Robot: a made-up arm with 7 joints.
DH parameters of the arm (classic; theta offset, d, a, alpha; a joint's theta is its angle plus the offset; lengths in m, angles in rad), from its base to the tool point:
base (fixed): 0 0 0 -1.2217
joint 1: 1.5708 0 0 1.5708
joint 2: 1.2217 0 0 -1.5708
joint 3: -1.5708 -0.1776 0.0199 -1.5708
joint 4: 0 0 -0.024 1.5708
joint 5: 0 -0.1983 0 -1.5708
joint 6: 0 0 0 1.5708
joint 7: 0 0 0 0
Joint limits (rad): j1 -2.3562..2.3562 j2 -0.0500..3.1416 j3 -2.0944..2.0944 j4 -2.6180..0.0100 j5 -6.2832..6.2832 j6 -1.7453..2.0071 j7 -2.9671..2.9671
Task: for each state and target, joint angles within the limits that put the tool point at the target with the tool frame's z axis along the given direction. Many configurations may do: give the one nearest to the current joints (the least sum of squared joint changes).
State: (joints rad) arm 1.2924 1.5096 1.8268 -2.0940 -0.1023 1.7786 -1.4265
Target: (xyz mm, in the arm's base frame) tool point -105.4 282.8 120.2 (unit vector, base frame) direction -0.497 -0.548 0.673
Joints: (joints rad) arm 0.4325 1.2086 2.0932 -1.3113 0.6928 2.0071 -1.4265
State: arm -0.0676 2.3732 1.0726 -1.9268 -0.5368 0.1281 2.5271
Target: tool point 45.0 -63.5 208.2 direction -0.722 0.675 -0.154
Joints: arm -0.7975 2.7234 0.3802 -2.1224 -0.6824 -0.0987 2.5271
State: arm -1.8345 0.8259 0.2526 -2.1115 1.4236 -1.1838 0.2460
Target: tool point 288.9 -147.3 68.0 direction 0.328 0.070 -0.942
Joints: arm -1.4331 0.3999 -0.7000 -1.2424 0.9336 -1.2570 0.2460
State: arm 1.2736 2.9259 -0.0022 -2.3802 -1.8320 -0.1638 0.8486
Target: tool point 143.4 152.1 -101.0 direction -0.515 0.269 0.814
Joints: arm 0.9029 2.3968 -0.1486 -2.0568 -1.7022 0.3670 0.8486
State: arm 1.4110 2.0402 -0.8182 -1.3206 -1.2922 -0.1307 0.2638
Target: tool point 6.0 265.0 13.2 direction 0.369 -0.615 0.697
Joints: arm 1.1889 2.7608 -1.2203 -1.8225 -1.6765 0.3985 0.2638
